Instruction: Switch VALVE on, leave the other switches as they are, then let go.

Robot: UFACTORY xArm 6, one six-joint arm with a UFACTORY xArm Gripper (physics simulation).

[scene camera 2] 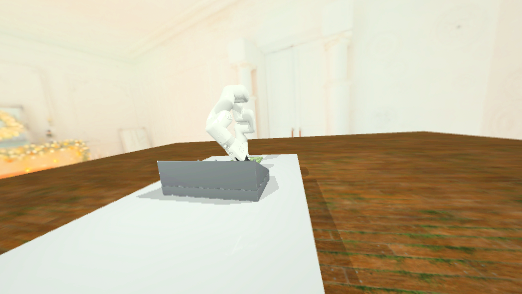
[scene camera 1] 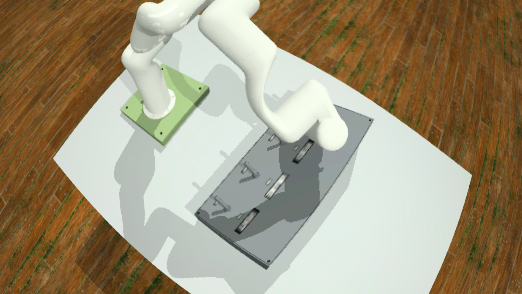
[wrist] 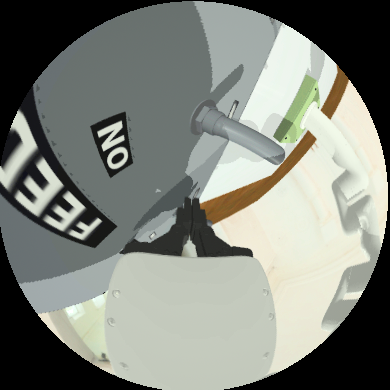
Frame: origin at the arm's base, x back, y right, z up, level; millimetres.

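Where they show: gripper, fingertip midpoint: (wrist: 189, 206); arm's base, link origin: (scene camera 1: 159, 104) (wrist: 307, 114).
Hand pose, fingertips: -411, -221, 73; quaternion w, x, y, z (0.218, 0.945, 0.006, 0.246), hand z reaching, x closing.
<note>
Each offset is from my fingertips to the centre of the thing, as dx, dy, dz. "*": to the spot under its first point.
The grey switch panel @[-87, +159, -36] (scene camera 1: 260, 247) (scene camera 2: 210, 175) (wrist: 165, 65) stands on the white table. The VALVE label does not show in the wrist view, and the arm covers that end of the panel in scene camera 1. The VALVE lever is hidden or too small to tell, so its position is unclear. My gripper (wrist: 189, 206) (scene camera 2: 242, 159) is shut and empty, its tips low at the panel's VALVE end. In the wrist view the FEED label @[-79, +99, +23] (wrist: 50, 197), its ON mark @[* -56, +100, +13] (wrist: 112, 145) and the FEED lever @[+3, +101, +13] (wrist: 250, 139) show. This lever stands apart from my fingers and leans away from ON.
Two other levers (scene camera 1: 249, 171) (scene camera 1: 220, 205) and their labels (scene camera 1: 276, 186) (scene camera 1: 247, 221) show farther along the panel in scene camera 1. A small light label @[* -51, -26, +12] (wrist: 153, 235), unreadable, shows left of my fingers. The green base plate (scene camera 1: 165, 131) (wrist: 295, 112) carries the arm.
</note>
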